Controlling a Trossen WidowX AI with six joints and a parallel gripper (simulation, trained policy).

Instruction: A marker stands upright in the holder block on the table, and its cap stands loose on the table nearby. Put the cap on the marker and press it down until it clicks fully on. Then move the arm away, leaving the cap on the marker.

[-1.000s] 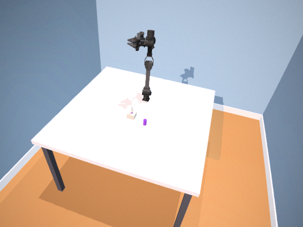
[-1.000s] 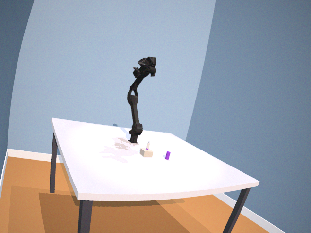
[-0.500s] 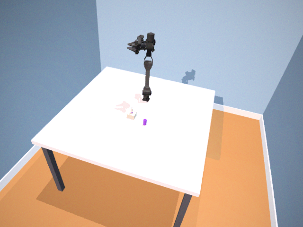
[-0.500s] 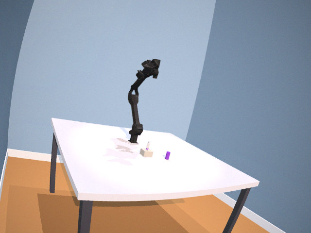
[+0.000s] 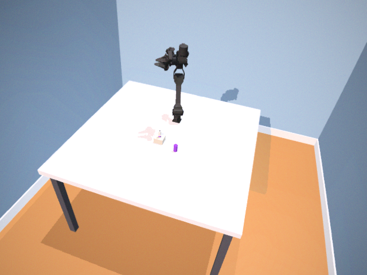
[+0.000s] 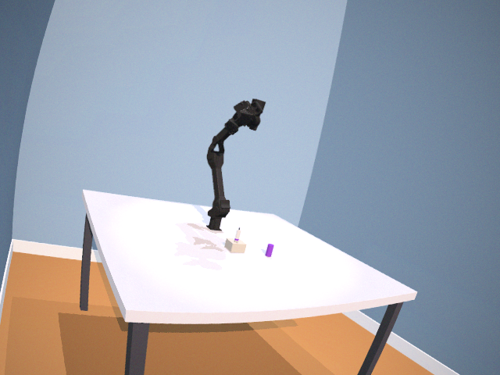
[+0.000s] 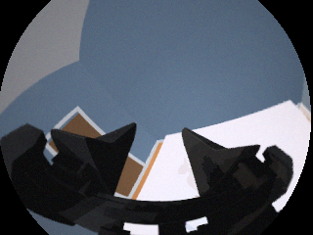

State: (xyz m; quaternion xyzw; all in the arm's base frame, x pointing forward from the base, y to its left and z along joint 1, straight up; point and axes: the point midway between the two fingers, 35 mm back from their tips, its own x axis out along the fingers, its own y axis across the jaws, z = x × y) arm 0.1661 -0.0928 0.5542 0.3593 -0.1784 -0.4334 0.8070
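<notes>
Now: gripper tip 170 mm short of the purple cap, 230 mm to the right of it and 530 mm above it. Round my gripper tip: holder block 110 mm ahead, 90 mm to the left, 530 mm below.
</notes>
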